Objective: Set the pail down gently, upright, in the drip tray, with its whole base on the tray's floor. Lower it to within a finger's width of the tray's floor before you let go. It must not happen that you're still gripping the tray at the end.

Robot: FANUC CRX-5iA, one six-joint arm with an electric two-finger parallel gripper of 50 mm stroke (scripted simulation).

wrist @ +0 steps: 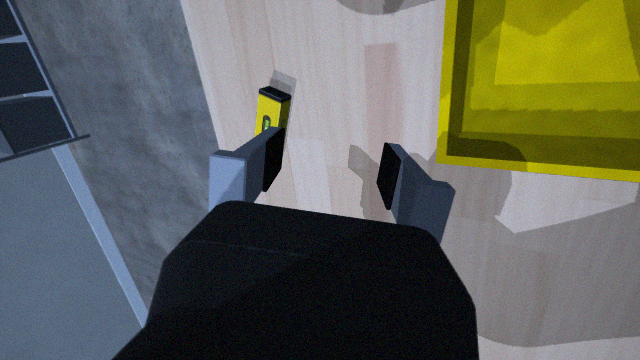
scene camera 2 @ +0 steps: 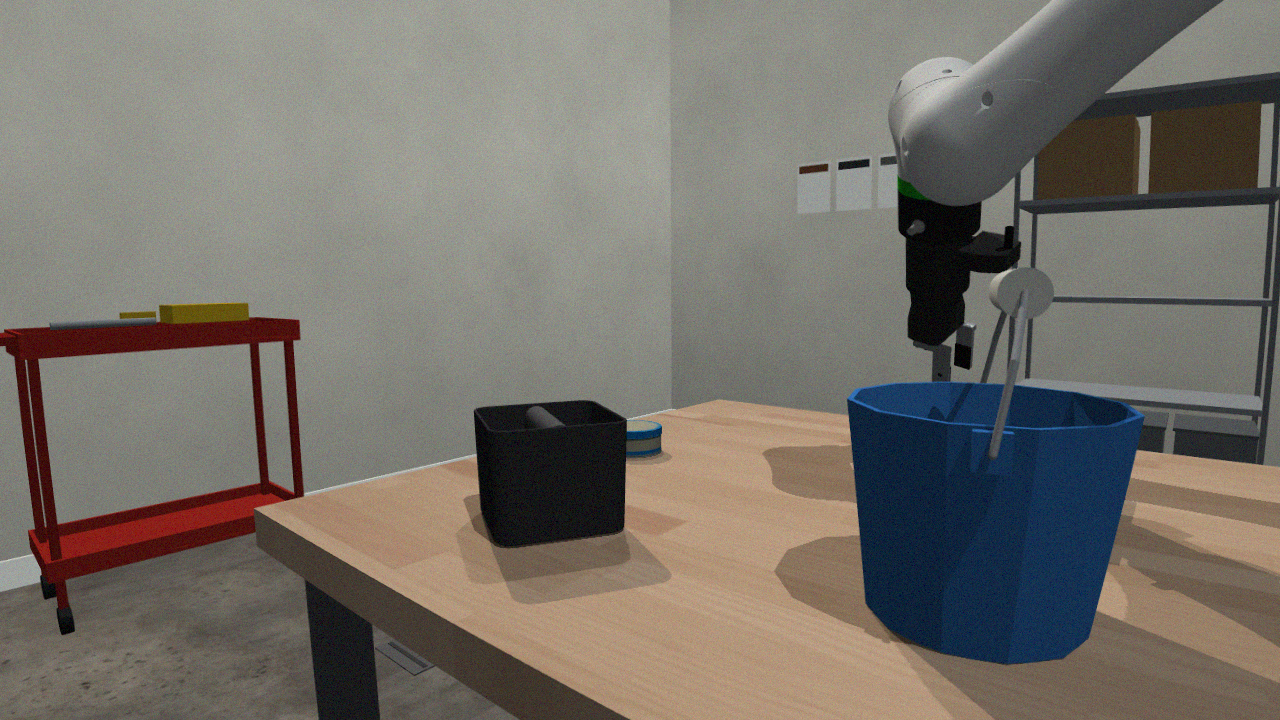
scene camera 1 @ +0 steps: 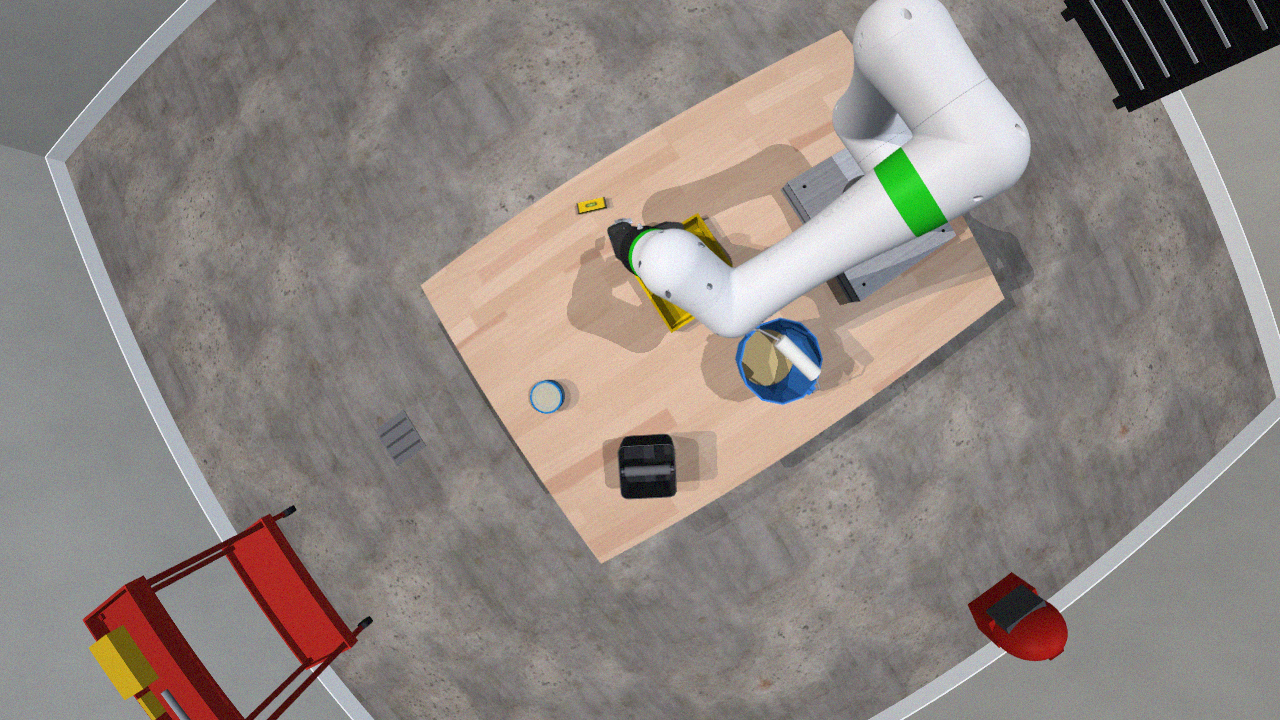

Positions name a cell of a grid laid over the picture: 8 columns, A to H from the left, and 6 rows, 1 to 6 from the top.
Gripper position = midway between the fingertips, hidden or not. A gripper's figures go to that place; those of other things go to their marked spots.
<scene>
My gripper (scene camera 2: F4): 98 cm from the lens. A blue pail (scene camera 2: G5): 47 cm from the lens. A black box (scene camera 2: D4): 63 cm from the lens. The marked spots on the black box and the blue pail are 37 cm apart.
</scene>
